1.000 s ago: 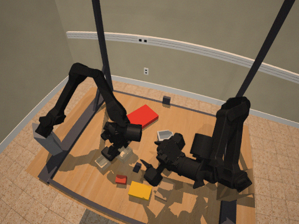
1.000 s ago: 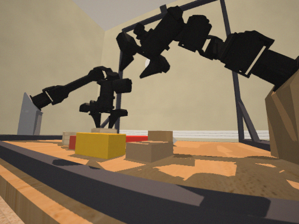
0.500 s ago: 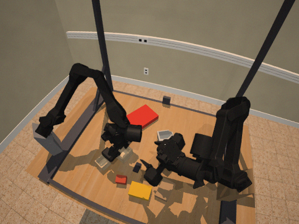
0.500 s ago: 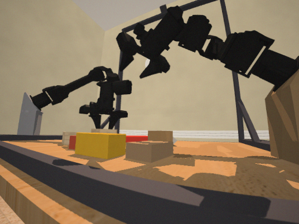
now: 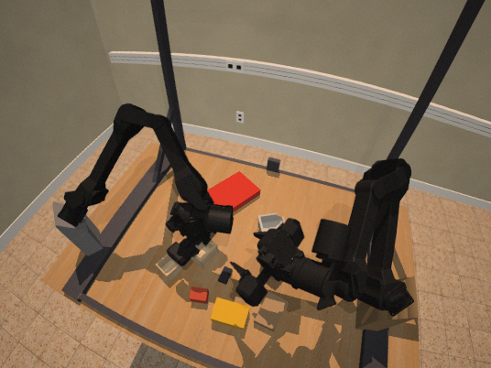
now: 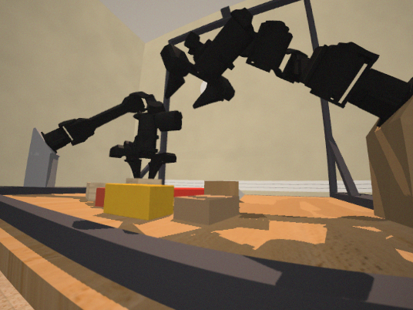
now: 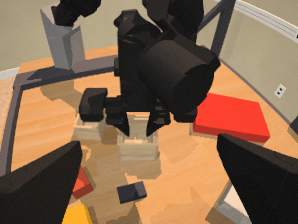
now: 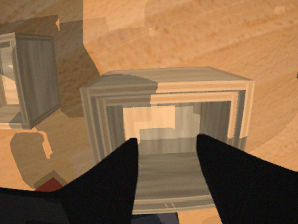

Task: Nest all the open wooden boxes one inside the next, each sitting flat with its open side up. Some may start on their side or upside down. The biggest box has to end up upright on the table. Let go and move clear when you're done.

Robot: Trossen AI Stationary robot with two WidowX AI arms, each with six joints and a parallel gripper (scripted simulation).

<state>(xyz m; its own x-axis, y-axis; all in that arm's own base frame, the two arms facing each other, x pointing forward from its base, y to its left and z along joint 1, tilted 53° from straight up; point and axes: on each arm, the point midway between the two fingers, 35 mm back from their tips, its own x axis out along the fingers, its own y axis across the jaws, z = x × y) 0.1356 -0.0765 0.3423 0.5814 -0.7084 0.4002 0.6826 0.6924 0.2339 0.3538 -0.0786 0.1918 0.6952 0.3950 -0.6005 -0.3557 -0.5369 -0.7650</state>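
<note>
The small wooden box is 8 cm to the right of my right hand, 8 cm ahead of it and 6 cm below it. Round my right hand: small red block 14 cm ahead, 6 cm below, 4 cm to the left; small dark block 9 cm to the left, 7 cm below, 5 cm ahead; grey-white open box 21 cm to the left, 13 cm behind, 5 cm below.
</note>
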